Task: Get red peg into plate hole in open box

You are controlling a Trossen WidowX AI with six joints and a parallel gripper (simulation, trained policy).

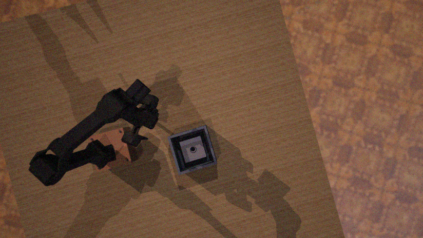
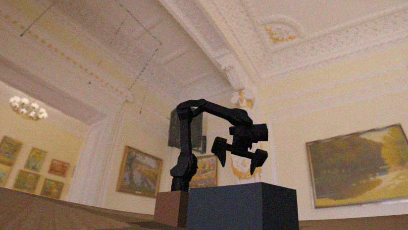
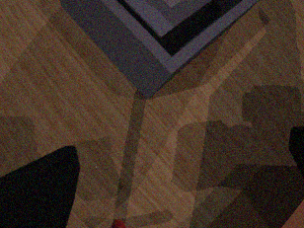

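The red peg is 50 mm behind my gripper tip, 70 mm to the left of it and 140 mm below it. The rest, counted from my gripper tip: dark blue box: 110 mm ahead, 130 mm to the right, 150 mm below; then grey plate: 110 mm ahead, 130 mm to the right, 130 mm below.
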